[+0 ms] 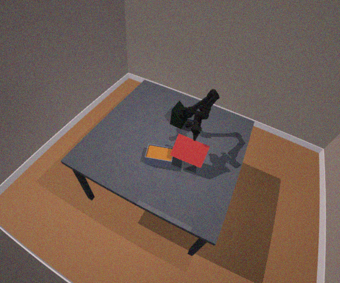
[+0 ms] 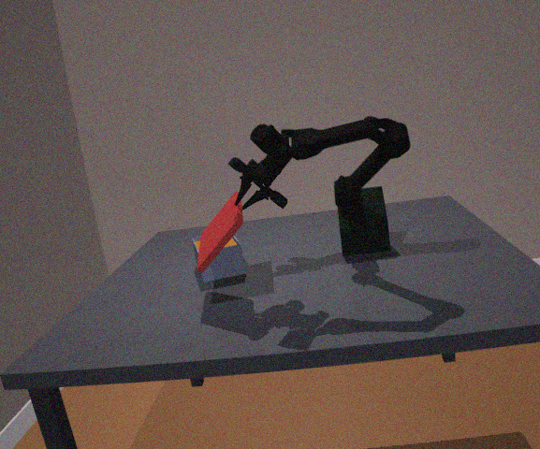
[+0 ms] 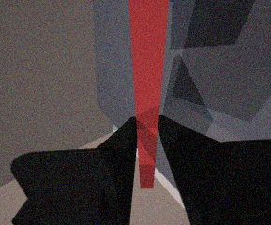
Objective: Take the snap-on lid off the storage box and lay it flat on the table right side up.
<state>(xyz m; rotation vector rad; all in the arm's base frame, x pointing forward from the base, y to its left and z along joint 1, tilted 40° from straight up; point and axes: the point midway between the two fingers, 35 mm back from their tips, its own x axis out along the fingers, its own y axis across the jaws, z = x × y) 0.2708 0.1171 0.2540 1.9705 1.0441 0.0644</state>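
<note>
The red lid is 6 cm ahead of my gripper tip, 1 cm to the left of it and 5 cm below it. The rest, counted from my gripper tip: storage box (15 cm ahead, 19 cm to the right, 19 cm below).
</note>
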